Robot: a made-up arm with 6 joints.
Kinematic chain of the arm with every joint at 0, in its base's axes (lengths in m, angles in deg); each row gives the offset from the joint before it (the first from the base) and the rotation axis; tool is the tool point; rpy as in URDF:
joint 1: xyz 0 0 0.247 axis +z
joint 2: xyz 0 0 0 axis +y
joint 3: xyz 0.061 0 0.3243 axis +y
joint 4: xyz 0.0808 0 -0.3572 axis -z
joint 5: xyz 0 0 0 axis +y
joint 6: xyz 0.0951 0 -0.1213 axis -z
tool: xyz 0 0 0 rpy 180 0 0
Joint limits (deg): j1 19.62..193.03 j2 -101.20..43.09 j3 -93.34..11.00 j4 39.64..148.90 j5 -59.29..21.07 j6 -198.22..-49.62
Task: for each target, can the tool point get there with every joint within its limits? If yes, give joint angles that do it. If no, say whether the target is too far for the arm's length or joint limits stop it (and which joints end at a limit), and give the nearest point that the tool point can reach.
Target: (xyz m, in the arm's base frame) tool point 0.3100 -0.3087 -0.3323
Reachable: no: joint limits stop it (at a limit: joint 1, joint 2) | nearest point 0.2415 -0.0271 -0.0330 | short by 0.417 m
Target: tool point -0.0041 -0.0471 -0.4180
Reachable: no: joint limits stop it (at a limit: joint 1, joint 2, joint 4, joint 5) | nearest point -0.1242 0.0008 -0.0547 | short by 0.386 m
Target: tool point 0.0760 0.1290 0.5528
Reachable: yes | joints 138.45 -78.99 -20.33 72.44 -50.58 -177.98
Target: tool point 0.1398 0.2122 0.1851
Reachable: yes | joints 73.58 -14.73 -18.18 133.16 -3.16 -168.30
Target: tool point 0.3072 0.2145 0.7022
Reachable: yes | joints 46.45 -30.18 -60.63 52.92 0.57 -156.92
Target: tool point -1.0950 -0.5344 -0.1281
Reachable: no: too far | nearest point -0.6945 -0.1312 0.1697 | short by 0.642 m
